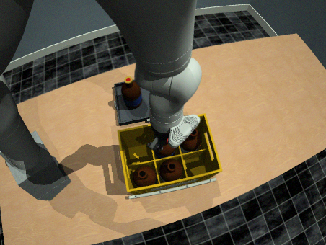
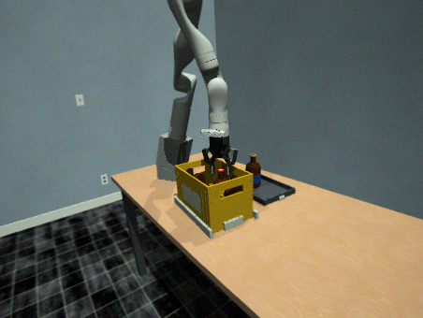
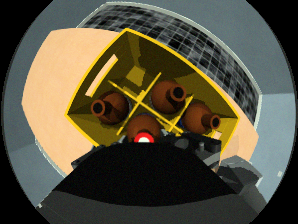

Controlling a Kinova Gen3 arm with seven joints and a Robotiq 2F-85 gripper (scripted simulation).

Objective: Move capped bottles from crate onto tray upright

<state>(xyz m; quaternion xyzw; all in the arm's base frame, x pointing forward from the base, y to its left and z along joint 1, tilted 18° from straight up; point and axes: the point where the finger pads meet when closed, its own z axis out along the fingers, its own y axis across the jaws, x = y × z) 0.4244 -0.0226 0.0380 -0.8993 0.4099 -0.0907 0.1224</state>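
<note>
Right now the yellow crate is 80 mm below my hand and 40 mm to the right of it. Round my hand: dark tray (240 mm to the left, 150 mm below, 20 mm behind).
</note>
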